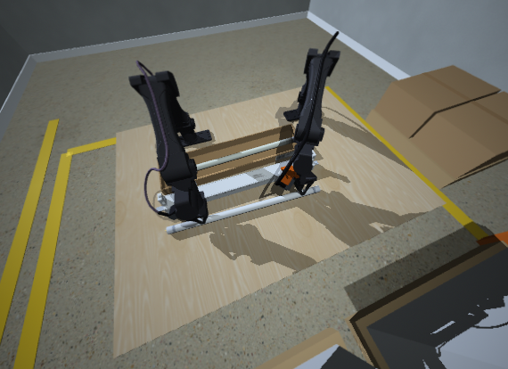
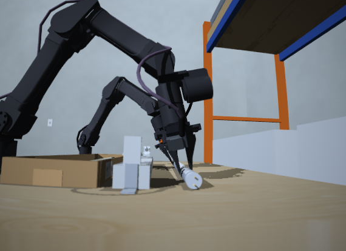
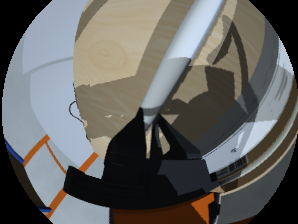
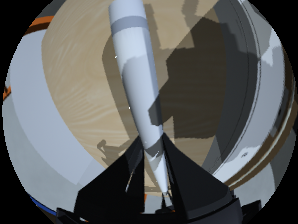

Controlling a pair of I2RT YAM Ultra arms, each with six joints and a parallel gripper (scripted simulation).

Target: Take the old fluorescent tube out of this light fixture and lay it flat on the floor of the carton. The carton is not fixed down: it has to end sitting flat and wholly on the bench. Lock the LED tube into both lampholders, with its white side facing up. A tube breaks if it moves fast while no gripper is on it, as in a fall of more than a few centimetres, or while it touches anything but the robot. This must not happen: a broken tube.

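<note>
Now: right hand 170 mm to the right of the LED tube, 10 mm short of it and 10 mm above it. From my right hand the other things lie so: brown carton: 250 mm behind, 190 mm to the left; white fixture: 180 mm to the left, 110 mm behind, 30 mm above; old fluorescent tube: 250 mm behind, 190 mm to the left.
</note>
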